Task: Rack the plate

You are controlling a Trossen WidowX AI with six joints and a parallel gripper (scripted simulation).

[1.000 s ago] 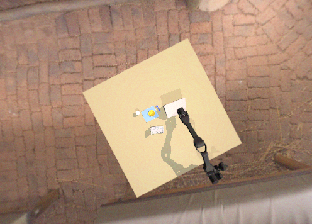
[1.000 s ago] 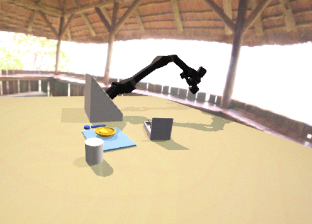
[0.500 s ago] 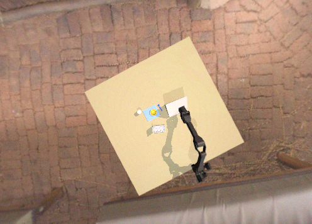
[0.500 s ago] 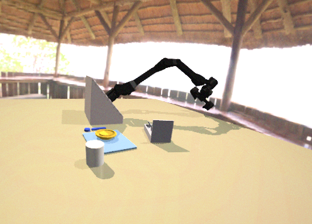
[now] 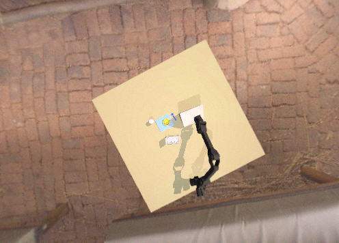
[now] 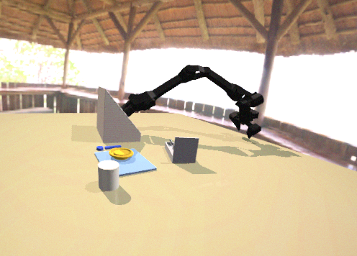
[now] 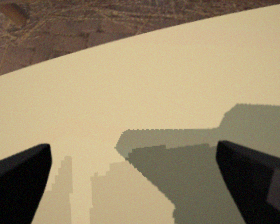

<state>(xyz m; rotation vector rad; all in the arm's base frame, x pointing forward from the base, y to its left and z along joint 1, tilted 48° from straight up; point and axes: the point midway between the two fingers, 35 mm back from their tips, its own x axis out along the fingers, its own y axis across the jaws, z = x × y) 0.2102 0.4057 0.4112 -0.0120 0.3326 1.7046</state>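
Now: the yellow plate 67 cm to the right of my gripper tip and 8 cm ahead of it. Round my gripper tip: grey dish rack 49 cm to the right, 10 cm ahead, 1 cm above; then blue spoon 70 cm to the right, 1 cm below; then light blue mat 67 cm to the right, 10 cm ahead, 1 cm below.
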